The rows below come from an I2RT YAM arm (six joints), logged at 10 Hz.
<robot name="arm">
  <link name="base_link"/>
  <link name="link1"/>
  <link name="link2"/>
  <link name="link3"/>
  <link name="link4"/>
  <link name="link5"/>
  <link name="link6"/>
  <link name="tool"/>
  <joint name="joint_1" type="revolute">
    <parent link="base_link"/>
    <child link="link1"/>
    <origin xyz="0 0 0.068" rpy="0 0 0"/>
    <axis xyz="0 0 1"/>
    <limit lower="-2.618" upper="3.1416"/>
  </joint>
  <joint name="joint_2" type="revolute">
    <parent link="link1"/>
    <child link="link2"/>
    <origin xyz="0.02 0.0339 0.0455" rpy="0 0 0"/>
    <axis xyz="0 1 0"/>
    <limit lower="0" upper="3.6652"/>
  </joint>
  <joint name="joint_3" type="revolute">
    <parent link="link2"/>
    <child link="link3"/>
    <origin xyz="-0.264 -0.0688 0" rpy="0 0 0"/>
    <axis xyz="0 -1 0"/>
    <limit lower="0" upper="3.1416"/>
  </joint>
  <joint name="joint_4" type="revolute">
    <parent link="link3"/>
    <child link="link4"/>
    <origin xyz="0.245 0.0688 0.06" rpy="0 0 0"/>
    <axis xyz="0 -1 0"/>
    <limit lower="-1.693" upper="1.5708"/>
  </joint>
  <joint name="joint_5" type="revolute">
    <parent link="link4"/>
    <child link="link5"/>
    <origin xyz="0.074 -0.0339 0.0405" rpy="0 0 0"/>
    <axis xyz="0 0 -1"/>
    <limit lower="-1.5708" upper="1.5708"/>
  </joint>
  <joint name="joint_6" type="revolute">
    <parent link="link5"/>
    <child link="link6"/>
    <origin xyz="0.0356 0 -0.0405" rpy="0 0 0"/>
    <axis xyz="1 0 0"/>
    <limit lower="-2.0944" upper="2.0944"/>
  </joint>
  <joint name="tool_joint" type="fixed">
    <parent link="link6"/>
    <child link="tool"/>
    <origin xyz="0 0 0" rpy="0 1.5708 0"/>
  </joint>
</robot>
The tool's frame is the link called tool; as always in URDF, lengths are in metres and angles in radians.
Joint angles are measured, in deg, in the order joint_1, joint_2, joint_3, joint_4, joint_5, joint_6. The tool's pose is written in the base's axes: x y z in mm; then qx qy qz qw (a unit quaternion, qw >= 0). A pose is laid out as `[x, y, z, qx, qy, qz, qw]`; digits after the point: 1 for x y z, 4 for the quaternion.
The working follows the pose.
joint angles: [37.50, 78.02, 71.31, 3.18, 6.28, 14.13]
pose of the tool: [260.0, 194.6, 396.0, -0.1106, 0.7200, 0.2619, 0.6331]
Where each joint sits with the arm in this pose, in the base's axes (m; each line is computed from the numbers above, not from the rounded line before):
joint_1: 0.0000 0.0000 0.0680
joint_2: -0.0048 0.0391 0.1135
joint_3: -0.0064 -0.0489 0.3718
joint_4: 0.1504 0.1581 0.4027
joint_5: 0.2316 0.1777 0.4386
joint_6: 0.2600 0.1946 0.3960
the tool: 0.2600 0.1946 0.3960

